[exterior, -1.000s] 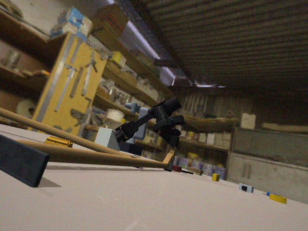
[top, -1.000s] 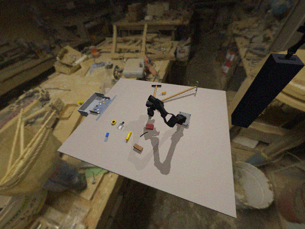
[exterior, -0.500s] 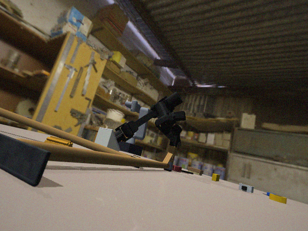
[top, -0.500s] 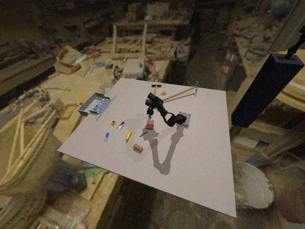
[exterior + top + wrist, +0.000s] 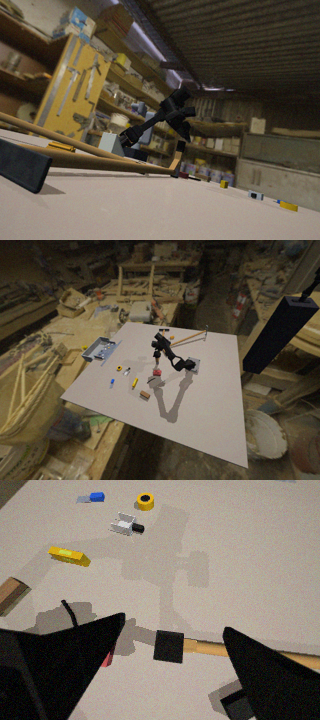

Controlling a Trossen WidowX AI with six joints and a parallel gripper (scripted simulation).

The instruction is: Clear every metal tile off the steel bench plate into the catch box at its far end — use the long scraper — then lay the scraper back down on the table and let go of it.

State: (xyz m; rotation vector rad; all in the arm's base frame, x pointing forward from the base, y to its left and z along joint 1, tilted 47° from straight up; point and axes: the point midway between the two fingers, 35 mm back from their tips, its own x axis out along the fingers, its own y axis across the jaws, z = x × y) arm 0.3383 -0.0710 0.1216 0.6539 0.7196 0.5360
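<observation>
Right now my gripper tip is 5 cm short of the long scraper, 28 cm to the left of it and 9 cm above it. From my gripper tip the other things lie so: black wire (4 cm behind, 21 cm to the left, 15 cm below); then yellow block (8 cm ahead, 29 cm to the left, 13 cm below); then red block (7 cm behind, 12 cm to the left, 14 cm below).
</observation>
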